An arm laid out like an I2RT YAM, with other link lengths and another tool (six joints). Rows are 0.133 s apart.
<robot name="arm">
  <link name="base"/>
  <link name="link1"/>
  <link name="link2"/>
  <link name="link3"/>
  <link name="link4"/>
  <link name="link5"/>
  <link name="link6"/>
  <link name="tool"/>
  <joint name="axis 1" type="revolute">
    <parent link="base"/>
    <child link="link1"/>
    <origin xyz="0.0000 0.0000 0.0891"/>
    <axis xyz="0 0 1"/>
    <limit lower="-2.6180" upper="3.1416"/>
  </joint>
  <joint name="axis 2" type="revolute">
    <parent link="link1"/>
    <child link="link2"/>
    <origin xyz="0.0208 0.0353 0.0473"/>
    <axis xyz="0 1 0"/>
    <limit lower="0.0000" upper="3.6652"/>
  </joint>
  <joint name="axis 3" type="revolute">
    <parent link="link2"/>
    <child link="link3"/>
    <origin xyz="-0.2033 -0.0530 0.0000"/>
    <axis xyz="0 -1 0"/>
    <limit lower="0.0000" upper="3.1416"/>
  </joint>
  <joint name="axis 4" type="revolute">
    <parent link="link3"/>
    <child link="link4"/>
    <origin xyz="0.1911 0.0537 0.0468"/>
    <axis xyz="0 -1 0"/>
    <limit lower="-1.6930" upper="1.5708"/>
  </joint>
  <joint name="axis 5" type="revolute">
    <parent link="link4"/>
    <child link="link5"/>
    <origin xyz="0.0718 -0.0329 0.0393"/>
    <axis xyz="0 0 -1"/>
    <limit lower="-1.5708" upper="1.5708"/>
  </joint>
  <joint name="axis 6" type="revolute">
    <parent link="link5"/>
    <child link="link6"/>
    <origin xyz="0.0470 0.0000 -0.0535"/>
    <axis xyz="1 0 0"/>
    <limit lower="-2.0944" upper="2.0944"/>
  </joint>
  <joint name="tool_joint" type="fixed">
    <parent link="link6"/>
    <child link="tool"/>
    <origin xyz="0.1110 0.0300 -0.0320" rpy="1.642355 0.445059 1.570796"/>
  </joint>
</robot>
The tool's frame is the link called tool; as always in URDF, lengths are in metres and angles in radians.
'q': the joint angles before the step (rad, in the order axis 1, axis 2, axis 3, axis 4, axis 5, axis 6). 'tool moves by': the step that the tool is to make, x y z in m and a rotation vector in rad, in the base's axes. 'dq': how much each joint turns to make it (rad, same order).
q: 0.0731, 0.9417, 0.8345, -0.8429, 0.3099, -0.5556
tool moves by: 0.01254, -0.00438, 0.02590, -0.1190, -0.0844, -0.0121
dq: 0.1045, 0.0053, 0.0701, -0.0018, 0.1729, 0.0156
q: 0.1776, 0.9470, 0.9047, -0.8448, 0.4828, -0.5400
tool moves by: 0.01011, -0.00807, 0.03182, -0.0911, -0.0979, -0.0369
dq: 0.0519, -0.0015, 0.0831, -0.0034, 0.1404, -0.0068
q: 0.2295, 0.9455, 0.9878, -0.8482, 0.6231, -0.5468
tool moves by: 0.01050, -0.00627, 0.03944, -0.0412, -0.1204, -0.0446
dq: 0.0194, 0.0042, 0.1168, -0.0001, 0.0935, -0.0084
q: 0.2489, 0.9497, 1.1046, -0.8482, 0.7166, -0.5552
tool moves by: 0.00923, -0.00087, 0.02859, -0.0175, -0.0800, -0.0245
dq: 0.0195, 0.0297, 0.1003, 0.0049, 0.0577, -0.0038
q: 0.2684, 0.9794, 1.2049, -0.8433, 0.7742, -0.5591
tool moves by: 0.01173, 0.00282, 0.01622, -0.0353, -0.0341, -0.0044
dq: 0.0297, 0.0538, 0.0652, 0.0287, 0.0526, -0.0240
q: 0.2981, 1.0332, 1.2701, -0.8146, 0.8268, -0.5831
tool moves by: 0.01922, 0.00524, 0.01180, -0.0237, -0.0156, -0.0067
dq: 0.0149, 0.0988, 0.0855, 0.0339, 0.0329, -0.0171
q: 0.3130, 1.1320, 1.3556, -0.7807, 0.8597, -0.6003
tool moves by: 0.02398, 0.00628, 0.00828, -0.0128, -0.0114, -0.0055
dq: 0.0023, 0.1167, 0.0953, 0.0393, 0.0148, -0.0145
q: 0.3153, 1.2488, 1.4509, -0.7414, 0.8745, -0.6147
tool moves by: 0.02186, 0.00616, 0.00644, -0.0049, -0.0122, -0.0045
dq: 0.0007, 0.1057, 0.0955, 0.0258, 0.0088, -0.0073
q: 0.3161, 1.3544, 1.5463, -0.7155, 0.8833, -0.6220
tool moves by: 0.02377, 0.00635, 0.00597, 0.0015, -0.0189, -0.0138
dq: 0.0000, 0.1180, 0.1157, 0.0171, 0.0142, 0.0047
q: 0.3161, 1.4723, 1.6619, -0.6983, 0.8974, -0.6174
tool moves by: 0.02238, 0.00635, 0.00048, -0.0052, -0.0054, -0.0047
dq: -0.0001, 0.1095, 0.0985, 0.0190, 0.0073, -0.0057
